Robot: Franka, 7 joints.
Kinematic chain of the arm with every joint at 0, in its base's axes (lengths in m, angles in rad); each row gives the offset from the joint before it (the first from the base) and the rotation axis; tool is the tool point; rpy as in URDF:
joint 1: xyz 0 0 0.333 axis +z
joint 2: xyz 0 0 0 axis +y
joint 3: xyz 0 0 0.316 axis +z
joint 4: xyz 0.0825 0 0 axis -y
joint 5: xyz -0.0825 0 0.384 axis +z
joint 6: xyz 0 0 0 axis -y
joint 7: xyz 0.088 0 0 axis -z
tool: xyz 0 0 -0.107 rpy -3.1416 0 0
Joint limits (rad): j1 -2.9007..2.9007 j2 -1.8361..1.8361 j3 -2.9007..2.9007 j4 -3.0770..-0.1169 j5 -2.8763..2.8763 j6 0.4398..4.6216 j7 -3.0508..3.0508
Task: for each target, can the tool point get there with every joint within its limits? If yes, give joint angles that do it. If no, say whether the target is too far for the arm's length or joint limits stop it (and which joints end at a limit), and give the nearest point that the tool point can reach.
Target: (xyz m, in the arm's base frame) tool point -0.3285 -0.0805 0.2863
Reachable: yes | joints -1.0698 0.8446 -1.5646 -2.5747 -0.2503 1.6362 -1.2418
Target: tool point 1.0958 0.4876 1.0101
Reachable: no: too far | nearest point 0.6825 0.3037 0.7547 | short by 0.519 m
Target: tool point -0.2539 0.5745 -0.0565
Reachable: yes | joints -1.6541 -1.5017 -2.3733 -1.1720 2.2125 3.2607 -1.0734
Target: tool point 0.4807 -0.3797 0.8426
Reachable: yes | joints -1.4090 0.8760 1.9739 -0.8118 -0.8890 1.7655 -0.1883
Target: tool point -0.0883 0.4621 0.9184
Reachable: yes | joints 0.4979 0.5828 1.7992 -1.0808 1.1007 1.5637 1.5645
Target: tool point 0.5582 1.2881 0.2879
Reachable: no: too far | nearest point 0.3409 0.7868 0.3055 | short by 0.547 m
